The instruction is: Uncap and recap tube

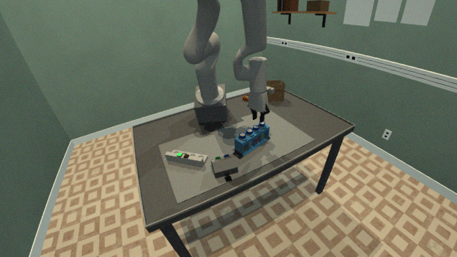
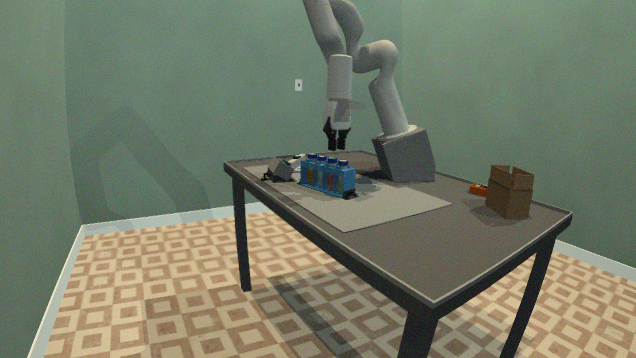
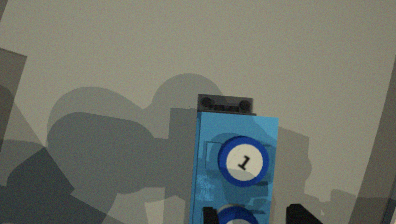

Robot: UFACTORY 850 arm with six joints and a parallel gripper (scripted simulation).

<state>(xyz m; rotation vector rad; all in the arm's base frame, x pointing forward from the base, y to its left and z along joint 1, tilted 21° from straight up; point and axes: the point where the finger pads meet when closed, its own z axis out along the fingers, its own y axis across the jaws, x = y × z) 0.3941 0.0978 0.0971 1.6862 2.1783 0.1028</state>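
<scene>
The blue cap marked 4 lies 20 mm ahead of my hand, 120 mm to the right of it and 60 mm below it. Round my hand: blue key 50 mm ahead, 250 mm to the right, 110 mm below; green key 40 mm ahead, 290 mm to the right, 110 mm below; grey key housing 60 mm ahead, 270 mm to the right, 120 mm below.
</scene>
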